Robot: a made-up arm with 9 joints. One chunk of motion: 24 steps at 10 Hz.
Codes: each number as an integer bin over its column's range. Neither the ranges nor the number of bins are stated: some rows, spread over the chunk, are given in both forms.
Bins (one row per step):
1: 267 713 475 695 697 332 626 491 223
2: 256 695 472 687 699 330 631 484 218
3: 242 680 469 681 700 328 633 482 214
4: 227 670 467 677 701 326 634 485 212
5: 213 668 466 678 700 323 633 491 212
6: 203 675 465 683 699 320 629 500 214
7: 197 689 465 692 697 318 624 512 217
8: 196 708 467 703 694 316 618 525 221
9: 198 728 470 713 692 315 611 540 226
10: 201 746 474 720 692 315 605 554 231
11: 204 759 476 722 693 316 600 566 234
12: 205 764 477 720 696 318 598 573 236
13: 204 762 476 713 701 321 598 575 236
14: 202 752 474 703 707 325 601 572 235
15: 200 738 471 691 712 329 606 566 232
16: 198 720 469 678 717 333 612 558 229
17: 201 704 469 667 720 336 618 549 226
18: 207 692 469 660 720 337 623 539 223
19: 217 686 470 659 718 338 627 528 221
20: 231 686 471 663 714 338 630 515 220
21: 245 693 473 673 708 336 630 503 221
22: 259 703 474 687 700 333 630 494 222
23: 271 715 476 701 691 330 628 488 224
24: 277 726 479 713 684 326 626 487 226
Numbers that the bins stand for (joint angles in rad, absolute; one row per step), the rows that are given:
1: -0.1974 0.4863 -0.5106 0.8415 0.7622 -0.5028 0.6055 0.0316 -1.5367
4: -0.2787 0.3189 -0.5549 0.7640 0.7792 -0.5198 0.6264 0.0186 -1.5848
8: -0.3417 0.4669 -0.5549 0.8759 0.7494 -0.5480 0.5846 0.1051 -1.5455
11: -0.3255 0.6655 -0.5051 0.9577 0.7451 -0.5480 0.5376 0.1938 -1.4887
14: -0.3295 0.6382 -0.5162 0.8759 0.8048 -0.5226 0.5402 0.2068 -1.4844
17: -0.3316 0.4513 -0.5438 0.7210 0.8603 -0.4915 0.5846 0.1570 -1.5237
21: -0.2422 0.4085 -0.5217 0.7468 0.8091 -0.4915 0.6159 0.0576 -1.5455
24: -0.1771 0.5370 -0.4885 0.9190 0.7068 -0.5198 0.6055 0.0230 -1.5237
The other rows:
2: -0.2198 0.4163 -0.5272 0.8071 0.7707 -0.5085 0.6186 0.0165 -1.5586
3: -0.2482 0.3578 -0.5438 0.7812 0.7750 -0.5141 0.6238 0.0122 -1.5760
5: -0.3072 0.3111 -0.5604 0.7683 0.7750 -0.5282 0.6238 0.0316 -1.5848
6: -0.3275 0.3384 -0.5660 0.7898 0.7707 -0.5367 0.6133 0.0511 -1.5760
7: -0.3397 0.3929 -0.5660 0.8286 0.7622 -0.5423 0.6003 0.0770 -1.5629
9: -0.3377 0.5448 -0.5383 0.9190 0.7409 -0.5508 0.5663 0.1376 -1.5237
10: -0.3316 0.6148 -0.5162 0.9491 0.7409 -0.5508 0.5506 0.1678 -1.5018
12: -0.3234 0.6849 -0.4995 0.9491 0.7579 -0.5423 0.5323 0.2089 -1.4800
13: -0.3255 0.6771 -0.5051 0.9190 0.7792 -0.5339 0.5323 0.2132 -1.4800
15: -0.3336 0.5837 -0.5328 0.8243 0.8262 -0.5113 0.5532 0.1938 -1.4975
16: -0.3377 0.5136 -0.5438 0.7683 0.8475 -0.5000 0.5689 0.1765 -1.5106
18: -0.3194 0.4046 -0.5438 0.6908 0.8603 -0.4887 0.5977 0.1354 -1.5367
19: -0.2990 0.3812 -0.5383 0.6865 0.8517 -0.4859 0.6081 0.1116 -1.5455
20: -0.2706 0.3812 -0.5328 0.7038 0.8347 -0.4859 0.6159 0.0835 -1.5498
22: -0.2137 0.4474 -0.5162 0.8071 0.7750 -0.5000 0.6159 0.0381 -1.5411
23: -0.1893 0.4941 -0.5051 0.8673 0.7366 -0.5085 0.6107 0.0251 -1.5324

